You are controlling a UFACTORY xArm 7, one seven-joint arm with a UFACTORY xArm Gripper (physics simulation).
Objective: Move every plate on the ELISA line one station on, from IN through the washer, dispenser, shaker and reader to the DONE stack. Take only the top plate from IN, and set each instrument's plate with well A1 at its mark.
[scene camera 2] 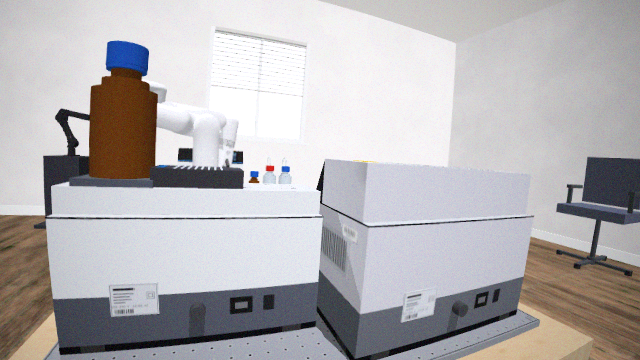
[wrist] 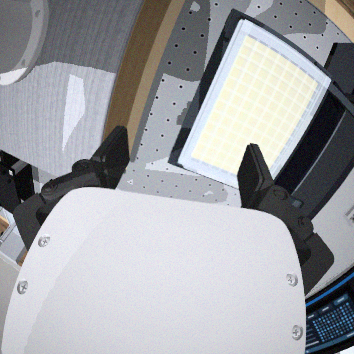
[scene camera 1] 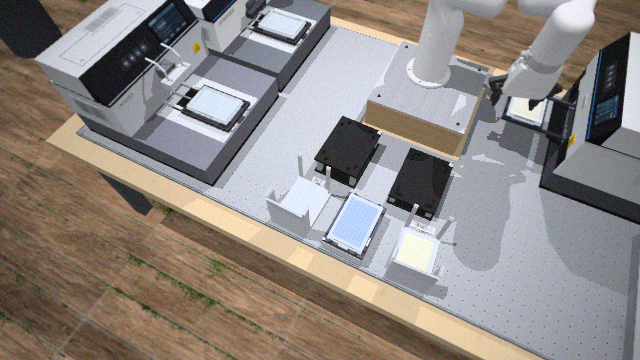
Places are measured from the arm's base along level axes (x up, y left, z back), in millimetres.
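Where they show: gripper, fingertip midpoint: [wrist: 184,149] [scene camera 1: 511,103]; arm's base, link origin: [wrist: 12,34] [scene camera 1: 427,72].
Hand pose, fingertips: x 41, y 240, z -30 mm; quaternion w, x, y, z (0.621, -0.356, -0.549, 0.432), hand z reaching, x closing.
Observation:
Each offset is from my fingertips to the top centre of the thing. "pt": to the spot under its first point.
My gripper [scene camera 1: 515,100] [wrist: 184,149] is open and empty, above the reader's carrier. A yellow plate {dx -11, dy +38, dz +47 mm} [scene camera 1: 526,112] [wrist: 255,102] lies on that carrier, and one finger overlaps its near edge in the wrist view. Pale plates lie on the carriers of the left front instrument [scene camera 1: 215,105] and the left back instrument [scene camera 1: 282,25]. A blue plate {dx -59, dy -180, dz -481 mm} [scene camera 1: 355,222] lies on a low nest at the front. Another yellow plate {dx -106, dy -28, dz -463 mm} [scene camera 1: 416,250] lies in the DONE rack [scene camera 1: 412,217]. The IN rack {pt dx -56, dy -315, dz -564 mm} [scene camera 1: 287,218] has a white surface inside; I cannot tell whether it is a plate.
Two low black blocks {pt dx -69, dy -300, dz -314 mm} [scene camera 1: 348,150] {pt dx -88, dy -97, dz -284 mm} [scene camera 1: 422,182] stand behind the racks. The arm's raised wooden base [scene camera 1: 412,127] is left of the carrier. The reader {pt dx +8, dy +225, dz -94 mm} [scene camera 1: 595,167] borders its right side. In scene camera 2, a brown bottle {pt dx +168, dy -942, dz +34 mm} [scene camera 2: 123,127] stands on an instrument [scene camera 2: 182,250].

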